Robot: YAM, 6 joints.
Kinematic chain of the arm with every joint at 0, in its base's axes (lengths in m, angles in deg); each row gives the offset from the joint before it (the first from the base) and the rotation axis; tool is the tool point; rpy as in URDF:
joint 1: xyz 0 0 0.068 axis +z
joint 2: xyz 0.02 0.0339 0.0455 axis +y
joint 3: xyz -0.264 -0.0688 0 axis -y
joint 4: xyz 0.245 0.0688 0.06 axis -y
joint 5: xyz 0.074 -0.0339 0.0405 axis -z
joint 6: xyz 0.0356 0 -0.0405 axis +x
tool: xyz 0 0 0 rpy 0 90 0
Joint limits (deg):
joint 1: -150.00..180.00
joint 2: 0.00..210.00
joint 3: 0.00..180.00
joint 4: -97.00..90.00
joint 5: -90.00..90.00
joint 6: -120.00..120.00
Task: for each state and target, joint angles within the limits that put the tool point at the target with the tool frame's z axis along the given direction. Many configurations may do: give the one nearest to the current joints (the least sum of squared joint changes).
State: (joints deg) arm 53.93 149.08 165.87 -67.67 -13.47 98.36
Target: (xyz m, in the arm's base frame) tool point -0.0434 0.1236 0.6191 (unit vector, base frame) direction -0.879 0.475 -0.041
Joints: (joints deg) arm 96.47 98.23 179.97 -85.85 -55.07 98.36
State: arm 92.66 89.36 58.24 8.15 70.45 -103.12
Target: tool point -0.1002 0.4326 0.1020 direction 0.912 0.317 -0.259
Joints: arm 107.48 135.54 95.01 -43.21 74.89 -103.12
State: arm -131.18 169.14 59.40 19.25 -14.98 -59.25
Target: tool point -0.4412 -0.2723 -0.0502 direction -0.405 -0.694 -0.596
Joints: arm -149.88 159.57 98.10 21.00 -23.38 -59.25
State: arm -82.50 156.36 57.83 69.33 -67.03 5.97
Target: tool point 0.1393 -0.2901 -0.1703 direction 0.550 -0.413 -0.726
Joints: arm -66.50 169.07 59.40 59.15 -19.86 5.97
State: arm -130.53 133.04 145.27 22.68 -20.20 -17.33
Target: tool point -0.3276 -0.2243 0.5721 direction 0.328 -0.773 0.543
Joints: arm -149.89 127.69 152.61 54.22 -56.43 -17.33
